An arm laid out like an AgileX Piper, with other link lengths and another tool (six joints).
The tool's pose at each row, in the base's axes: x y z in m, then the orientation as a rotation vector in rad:
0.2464, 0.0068, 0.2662, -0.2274, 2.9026, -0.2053
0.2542, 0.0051, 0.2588, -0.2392, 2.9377, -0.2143
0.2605, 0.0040, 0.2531, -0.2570, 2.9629, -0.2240
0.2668, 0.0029, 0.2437, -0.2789, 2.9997, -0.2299
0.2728, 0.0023, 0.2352, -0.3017, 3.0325, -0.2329
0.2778, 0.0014, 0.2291, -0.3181, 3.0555, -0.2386
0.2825, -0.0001, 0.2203, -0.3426, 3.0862, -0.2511
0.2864, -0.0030, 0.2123, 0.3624, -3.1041, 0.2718
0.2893, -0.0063, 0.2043, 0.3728, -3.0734, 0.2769
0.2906, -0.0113, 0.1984, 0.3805, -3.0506, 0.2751
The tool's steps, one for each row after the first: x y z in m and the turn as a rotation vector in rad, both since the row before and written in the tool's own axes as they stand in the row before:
-0.0057, -0.0016, 0.0091, 0.0008, 0.0361, -0.0091
-0.0049, -0.0011, 0.0069, 0.0020, 0.0266, -0.0129
-0.0046, -0.0005, 0.0104, -0.0023, 0.0378, -0.0153
-0.0048, -0.0003, 0.0092, -0.0037, 0.0337, -0.0155
-0.0043, -0.0008, 0.0066, -0.0003, 0.0242, -0.0111
-0.0039, -0.0010, 0.0093, 0.0025, 0.0333, -0.0164
-0.0031, -0.0023, 0.0085, 0.0086, 0.0310, -0.0139
-0.0023, -0.0025, 0.0085, 0.0017, 0.0282, -0.0114
-0.0004, -0.0041, 0.0067, -0.0023, 0.0209, -0.0086

